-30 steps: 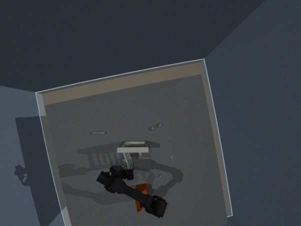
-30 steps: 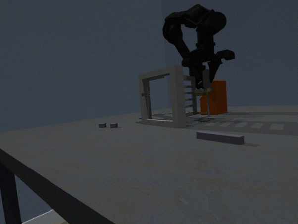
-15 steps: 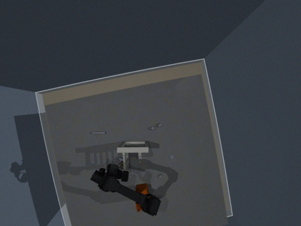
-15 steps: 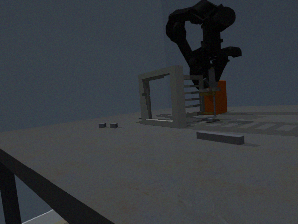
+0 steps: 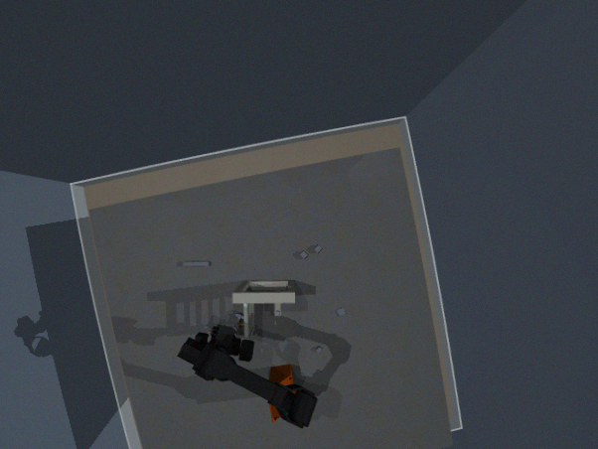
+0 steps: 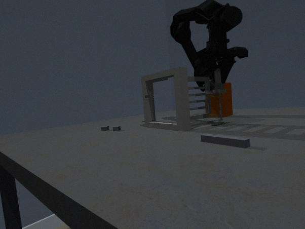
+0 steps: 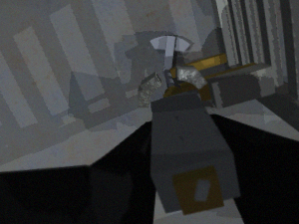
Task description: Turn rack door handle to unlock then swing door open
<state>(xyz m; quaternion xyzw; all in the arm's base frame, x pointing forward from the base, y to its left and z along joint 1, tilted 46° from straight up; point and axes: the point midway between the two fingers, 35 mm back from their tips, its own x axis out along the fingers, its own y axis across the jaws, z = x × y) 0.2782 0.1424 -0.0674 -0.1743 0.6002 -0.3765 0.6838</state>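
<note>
The handle lies 2 cm below my gripper tip and 1 cm ahead of it. The rest, counted from my gripper tip: grey bar (26 cm ahead, 13 cm to the left, 13 cm below).
</note>
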